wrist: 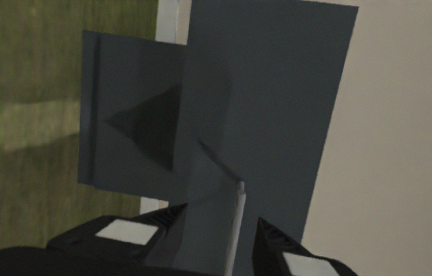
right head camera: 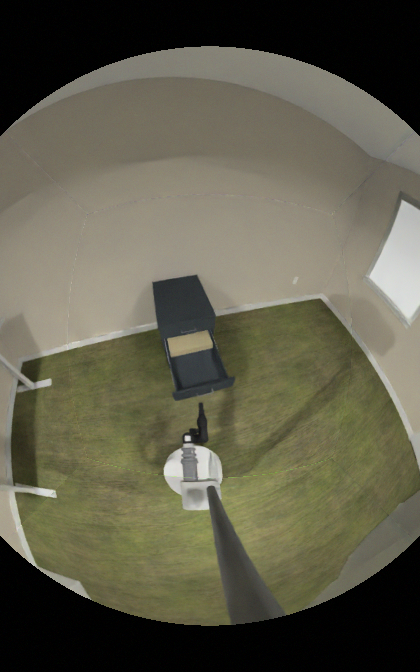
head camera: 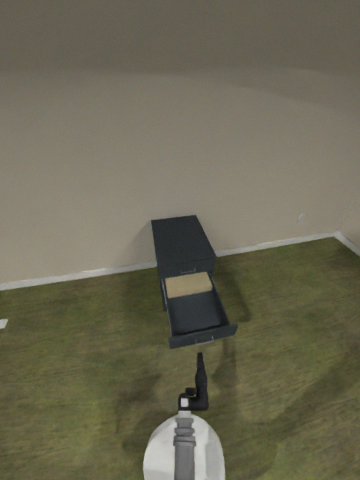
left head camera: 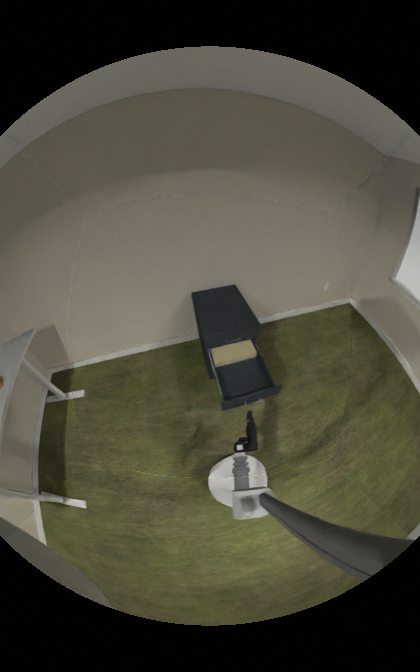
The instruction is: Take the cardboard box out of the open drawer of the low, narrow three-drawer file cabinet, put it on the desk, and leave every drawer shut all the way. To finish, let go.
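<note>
The low dark file cabinet (head camera: 182, 240) (left head camera: 225, 310) (right head camera: 182, 300) stands against the wall. A drawer (head camera: 197, 312) (left head camera: 245, 377) (right head camera: 199, 370) below its shut top drawer is pulled far out. The tan cardboard box (head camera: 188, 284) (left head camera: 233, 352) (right head camera: 190, 343) lies at the back of that drawer. My gripper (head camera: 200, 355) (left head camera: 249, 414) (right head camera: 201, 405) (wrist: 219, 230) is partly open and empty, rolled on its side in front of the open drawer. In the wrist view, the drawer's bar handle (wrist: 236, 225) shows between the fingers; whether it lies within their reach is unclear. The lowest drawer is mostly hidden.
Part of a white desk (left head camera: 12, 352) shows at the far left, with its leg foot (right head camera: 40, 385) in the right head view. A small orange-brown thing (left head camera: 1, 382) shows at its cut-off edge. The side wall with a bright panel (right head camera: 400, 260) stands at the right.
</note>
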